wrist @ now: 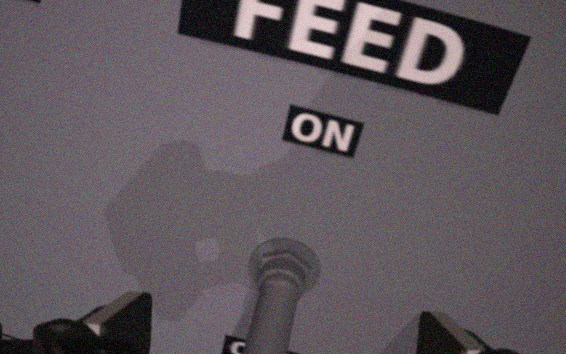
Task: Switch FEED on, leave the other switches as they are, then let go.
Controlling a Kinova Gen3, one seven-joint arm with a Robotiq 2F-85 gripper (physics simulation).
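Places are measured from the arm's base along level axes (x right, y up, z back), in metres.
Pixels of known places: gripper, fingertip midpoint: (283,333).
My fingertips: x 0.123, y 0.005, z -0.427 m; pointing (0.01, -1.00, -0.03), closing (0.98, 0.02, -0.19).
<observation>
Behind a point stands the place of what it marks.
The FEED label (505,75) @(y 0.045, x 0.156, z -0.511 m) is white lettering on black at the top of the wrist view, with a small ON label (322,131) @(y 0.032, x 0.118, z -0.488 m) below it. The FEED switch (274,317) @(y 0.029, x 0.118, z -0.438 m) is a grey lever on a round collar with a hex nut. It leans down from the collar, away from ON and over the partly covered lower label (233,345) @(y -0.009, x 0.108, z -0.414 m). Its tip is cut off by the bottom edge. My gripper (283,333) @(y 0.005, x 0.123, z -0.427 m) is open, one finger on each side of the lever, both apart from it, with nothing held.
The grey panel (450,200) @(y 0.027, x 0.156, z -0.480 m) fills the background, with shadows to the left of the lever and above it. A corner of another black label (25,1) @(y 0.040, x 0.034, z -0.502 m) shows at the top left. No other switch lever shows in this view.
</observation>
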